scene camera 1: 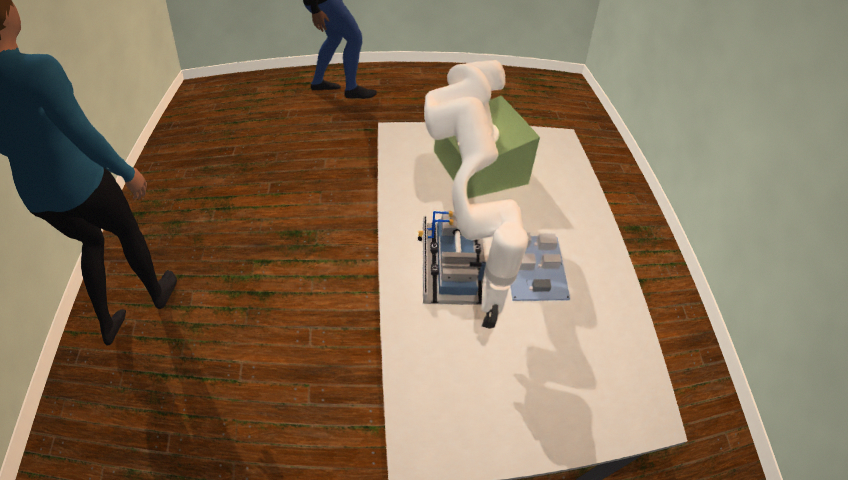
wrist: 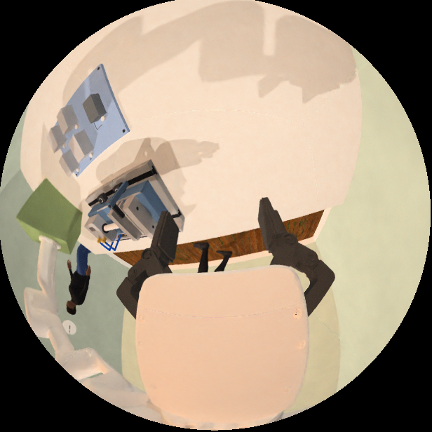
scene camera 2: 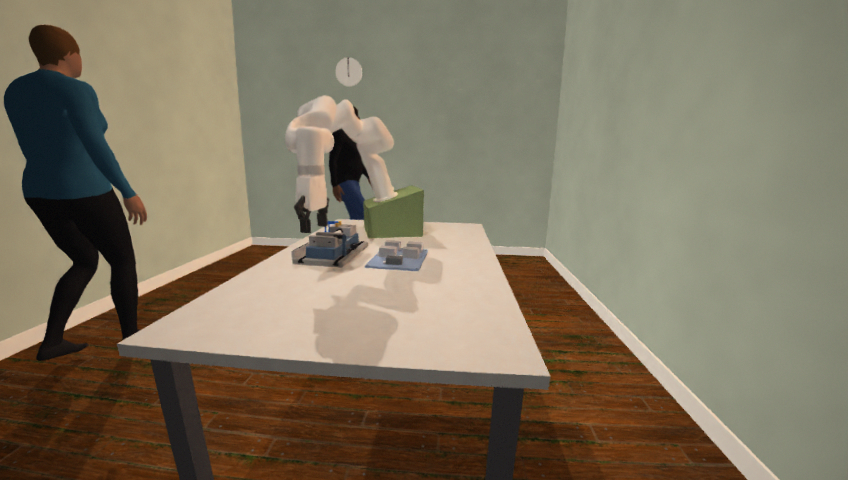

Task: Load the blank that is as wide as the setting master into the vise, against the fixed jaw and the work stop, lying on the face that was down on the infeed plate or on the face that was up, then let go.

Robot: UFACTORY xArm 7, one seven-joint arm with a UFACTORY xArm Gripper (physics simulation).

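Frame: origin at the arm's base, x back, y down, z right, level; millimetres.
Seen in the pictures: gripper, fingertip midpoint: (scene camera 1: pixel 488 311) (scene camera 2: pixel 314 229); arm's base, link origin: (scene camera 2: pixel 385 198).
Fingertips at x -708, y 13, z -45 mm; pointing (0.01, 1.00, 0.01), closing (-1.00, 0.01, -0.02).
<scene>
Pixels of each thing's top centre, then the offset from my fingertips to it. "pt": a spot on its surface instead. Level surfaces: height alone.
- vise, top centre: (scene camera 1: pixel 457 242) (scene camera 2: pixel 332 229) dx +267, dy +63, dz +95 mm
- small black bar, surface spot: (scene camera 1: pixel 476 264) pt dx +200, dy +68, dz +34 mm
- blue infeed plate, top centre: (scene camera 1: pixel 536 266) (scene camera 2: pixel 399 256) dx +291, dy +154, dz -170 mm
- dark grey block, top centre: (scene camera 1: pixel 542 283) (scene camera 2: pixel 394 256) dx +207, dy +129, dz -181 mm
- white table, surface height: dy +162 mm
The vise (scene camera 1: pixel 459 287) (scene camera 2: pixel 324 251) (wrist: pixel 152 197) has a blue body and grey jaws; no block is visible between them. A small black bar (scene camera 1: pixel 476 264) beside the jaws may be the work stop. The blue infeed plate (scene camera 1: pixel 557 292) (scene camera 2: pixel 376 265) (wrist: pixel 116 122) lies to its right in scene camera 1. It bears a dark grey block (scene camera 1: pixel 541 284) (scene camera 2: pixel 393 259) (wrist: pixel 94 107), possibly the setting master, and several light grey blocks (scene camera 1: pixel 551 259) (scene camera 2: pixel 413 250) (wrist: pixel 82 142). Their widths are hard to compare. My gripper (scene camera 1: pixel 490 316) (scene camera 2: pixel 313 224) (wrist: pixel 215 214) is open and empty, above the table beyond the vise's end.
A green pedestal (scene camera 1: pixel 511 160) (scene camera 2: pixel 395 214) (wrist: pixel 47 210) carries the arm at the back of the white table (scene camera 1: pixel 476 416) (scene camera 2: pixel 238 327) (wrist: pixel 225 140). Blue bent rods (scene camera 1: pixel 439 212) (wrist: pixel 112 245) stick up from the vise's rear. Two people stand on the floor beyond the table.
</scene>
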